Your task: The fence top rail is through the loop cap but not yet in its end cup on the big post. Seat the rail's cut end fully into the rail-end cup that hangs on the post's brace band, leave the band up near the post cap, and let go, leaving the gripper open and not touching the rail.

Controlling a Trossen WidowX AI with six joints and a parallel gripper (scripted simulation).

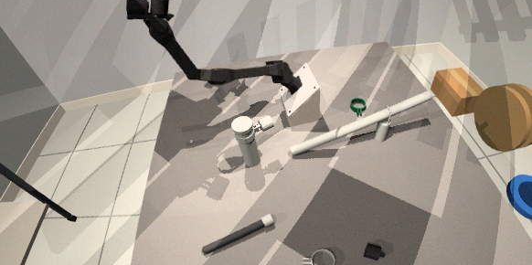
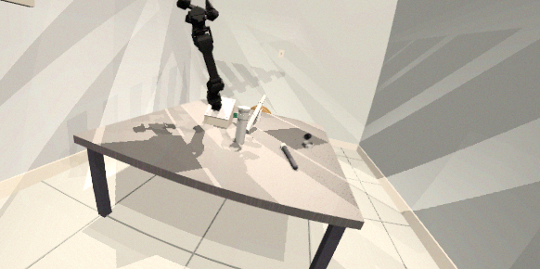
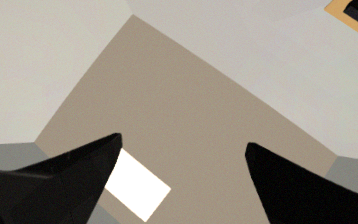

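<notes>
Now: the rail-end cup 260 mm ahead of my gripper tip, 190 mm to the left of it and 560 mm below it. Also, from my gripper tip: black block 720 mm ahead, 450 mm to the left, 700 mm below; then short post 300 mm ahead, 640 mm to the left, 620 mm below.
</notes>
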